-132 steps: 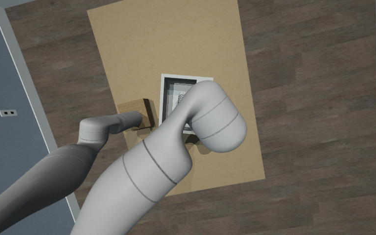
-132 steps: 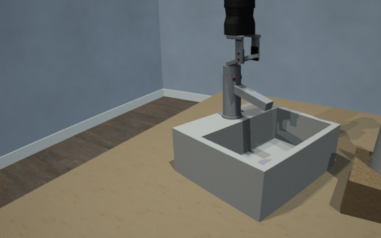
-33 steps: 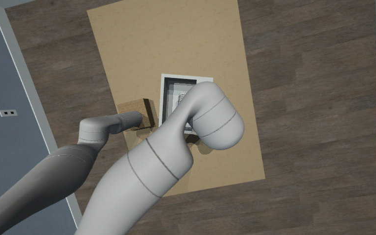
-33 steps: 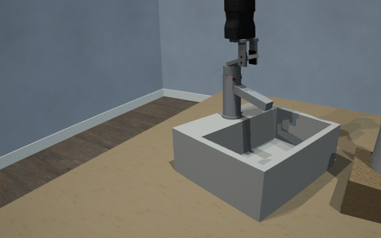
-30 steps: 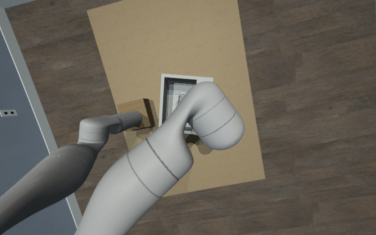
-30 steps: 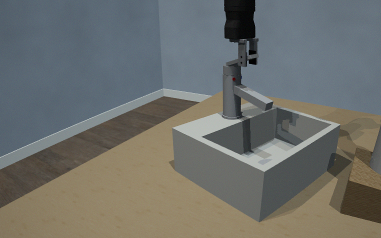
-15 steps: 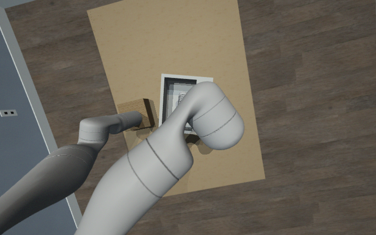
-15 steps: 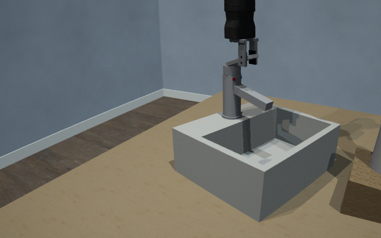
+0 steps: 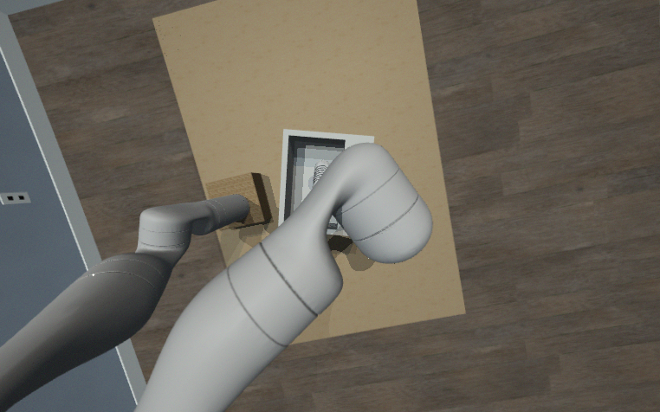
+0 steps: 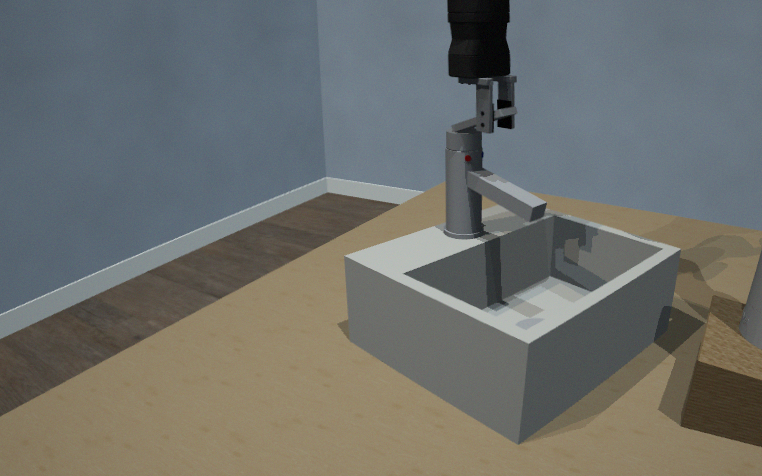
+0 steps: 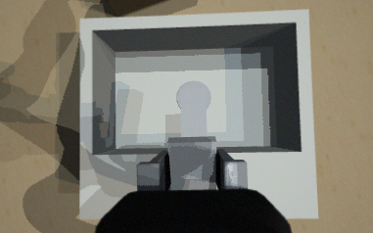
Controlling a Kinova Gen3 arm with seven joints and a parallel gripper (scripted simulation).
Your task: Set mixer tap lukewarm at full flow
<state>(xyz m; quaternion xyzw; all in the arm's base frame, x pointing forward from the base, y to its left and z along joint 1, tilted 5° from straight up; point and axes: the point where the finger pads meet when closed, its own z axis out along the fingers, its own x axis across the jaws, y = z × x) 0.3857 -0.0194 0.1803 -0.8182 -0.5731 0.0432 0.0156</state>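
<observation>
Now: the flat lever 2 cm ahead of my hand, 1 cm to the right of it and 1 cm below it. The rest, counted from my hand: grey square sink (25 cm below, 6 cm behind, 2 cm to the left); grey mixer tap (6 cm below, 3 cm ahead, 1 cm to the right).
</observation>
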